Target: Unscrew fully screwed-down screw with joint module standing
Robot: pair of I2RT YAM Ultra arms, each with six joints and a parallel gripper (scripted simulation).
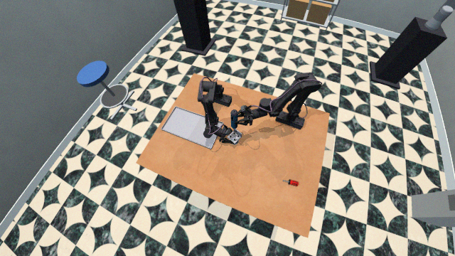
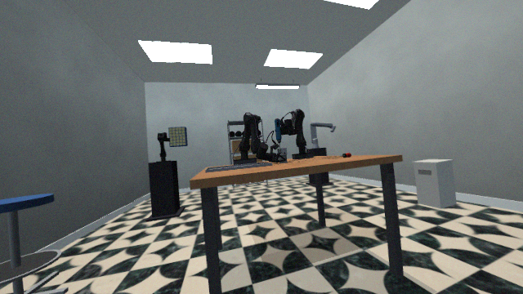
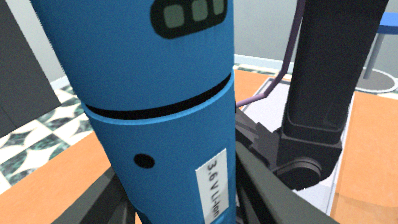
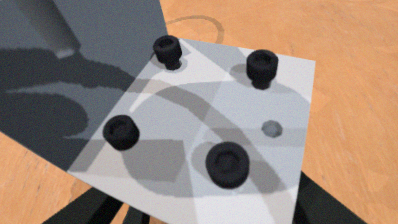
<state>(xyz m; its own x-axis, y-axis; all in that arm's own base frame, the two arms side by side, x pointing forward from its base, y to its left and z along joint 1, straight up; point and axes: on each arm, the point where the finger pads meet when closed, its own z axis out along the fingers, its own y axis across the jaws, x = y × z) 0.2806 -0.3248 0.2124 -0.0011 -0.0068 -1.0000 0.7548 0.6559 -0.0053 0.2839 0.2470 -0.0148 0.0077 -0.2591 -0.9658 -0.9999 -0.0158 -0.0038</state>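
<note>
My right gripper is now right at the round joint module. From my right hand the other things lie so: grey mat 10 mm ahead, 330 mm to the right, 20 mm below; then grey bracket 50 mm above; then screw 10 mm ahead, 20 mm to the right, 50 mm above.
</note>
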